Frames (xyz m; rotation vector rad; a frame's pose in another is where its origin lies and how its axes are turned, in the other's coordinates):
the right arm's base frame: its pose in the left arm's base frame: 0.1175 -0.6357 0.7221 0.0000 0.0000 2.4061
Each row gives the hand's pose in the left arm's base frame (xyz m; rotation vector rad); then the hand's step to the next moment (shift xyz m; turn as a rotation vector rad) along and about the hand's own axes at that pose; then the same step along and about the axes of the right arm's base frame.
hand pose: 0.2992 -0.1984 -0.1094 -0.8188 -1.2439 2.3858
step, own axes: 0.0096 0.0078 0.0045 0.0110 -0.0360 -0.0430
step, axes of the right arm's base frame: 0.0063 0.0087 -0.0076 0.0217 -0.0525 0.0064
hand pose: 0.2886 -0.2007 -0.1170 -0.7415 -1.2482 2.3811
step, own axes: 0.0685 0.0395 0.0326 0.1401 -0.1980 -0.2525
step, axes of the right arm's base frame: 0.0524 0.0566 -0.0370 0.1949 -0.2908 0.0050
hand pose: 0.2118 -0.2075 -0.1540 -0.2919 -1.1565 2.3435
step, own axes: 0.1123 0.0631 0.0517 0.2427 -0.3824 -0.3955
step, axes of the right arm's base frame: 0.0968 0.0984 -0.0145 0.3344 -0.4954 0.0655
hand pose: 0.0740 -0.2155 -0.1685 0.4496 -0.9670 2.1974
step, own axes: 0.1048 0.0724 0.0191 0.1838 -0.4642 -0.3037
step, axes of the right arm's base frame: 0.0906 0.0853 0.0331 0.2211 -0.5236 0.1360
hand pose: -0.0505 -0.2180 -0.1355 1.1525 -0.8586 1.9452
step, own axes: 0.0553 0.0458 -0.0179 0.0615 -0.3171 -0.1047
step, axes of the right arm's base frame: 0.0506 0.0412 0.0348 0.0348 -0.3295 0.0741
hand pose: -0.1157 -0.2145 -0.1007 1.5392 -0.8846 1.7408
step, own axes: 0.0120 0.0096 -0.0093 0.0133 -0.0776 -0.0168
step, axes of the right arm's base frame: 0.0124 0.0077 0.0105 -0.0002 -0.0787 0.0172
